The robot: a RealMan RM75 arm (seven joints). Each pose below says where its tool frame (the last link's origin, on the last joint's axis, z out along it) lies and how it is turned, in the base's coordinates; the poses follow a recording.
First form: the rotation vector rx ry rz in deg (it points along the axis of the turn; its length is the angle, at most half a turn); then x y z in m.
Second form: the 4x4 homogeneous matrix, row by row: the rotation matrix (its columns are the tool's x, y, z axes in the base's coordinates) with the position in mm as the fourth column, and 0 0 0 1 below. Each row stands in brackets. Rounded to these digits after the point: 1 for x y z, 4 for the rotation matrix.
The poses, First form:
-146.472, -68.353, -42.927, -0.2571, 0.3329, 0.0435
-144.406, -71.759, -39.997, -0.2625, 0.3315, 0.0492
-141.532, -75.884, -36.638, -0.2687, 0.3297, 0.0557
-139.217, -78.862, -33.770, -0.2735, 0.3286, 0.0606
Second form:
[[0.5399, 0.7638, 0.3538, -257.1], [0.6504, -0.6453, 0.4007, 332.9], [0.5343, 0.0138, -0.8452, 43.5], [0, 0, 0, 1]]
[[0.5181, 0.7976, 0.3089, -262.5], [0.6822, -0.6032, 0.4132, 331.5], [0.5159, -0.0033, -0.8567, 49.2], [0, 0, 0, 1]]
[[0.4858, 0.8363, 0.2541, -268.7], [0.7191, -0.5477, 0.4278, 329.7], [0.4969, -0.0252, -0.8674, 55.7], [0, 0, 0, 1]]
[[0.4609, 0.8628, 0.2077, -273.5], [0.7457, -0.5034, 0.4365, 328.6], [0.4812, -0.0463, -0.8754, 60.6], [0, 0, 0, 1]]

